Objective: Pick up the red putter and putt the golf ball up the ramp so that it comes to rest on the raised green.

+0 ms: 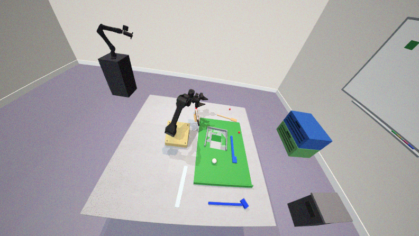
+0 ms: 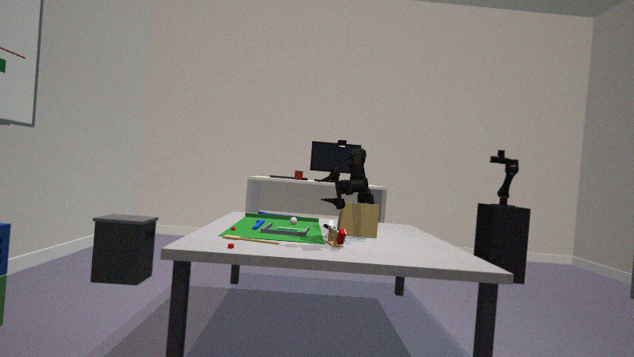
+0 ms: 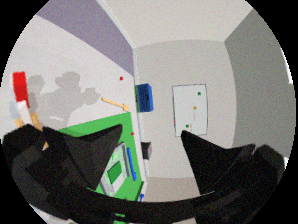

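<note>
Right now the red putter is 18 cm below my gripper tip, 8 cm behind it and 3 cm to the right of it. The rest, counted from my gripper tip: golf ball: 53 cm to the right, 22 cm below, 14 cm ahead; then green mat: 36 cm to the right, 24 cm below, 21 cm ahead; then wooden stick: 31 cm ahead, 24 cm below, 6 cm to the left.
</note>
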